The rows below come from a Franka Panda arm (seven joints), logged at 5 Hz.
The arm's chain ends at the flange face. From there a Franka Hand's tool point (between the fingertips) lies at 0.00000 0.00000 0.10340 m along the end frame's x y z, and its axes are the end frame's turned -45 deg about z.
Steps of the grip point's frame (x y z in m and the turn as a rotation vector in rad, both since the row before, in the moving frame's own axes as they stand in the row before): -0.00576 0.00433 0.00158 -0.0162 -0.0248 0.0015; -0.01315 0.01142 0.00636 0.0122 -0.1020 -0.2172; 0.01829 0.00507 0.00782 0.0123 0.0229 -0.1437; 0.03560 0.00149 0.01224 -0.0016 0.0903 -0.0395
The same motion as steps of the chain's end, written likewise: -0.00038 0.00414 0.00163 -0.0290 -0.0061 0.0015; 0.00634 0.00997 0.00690 -0.0635 -0.0808 -0.2172; 0.01593 -0.00673 0.00785 0.0249 0.0075 -0.1437; 0.01965 -0.01751 0.01266 0.0627 0.0650 -0.0395
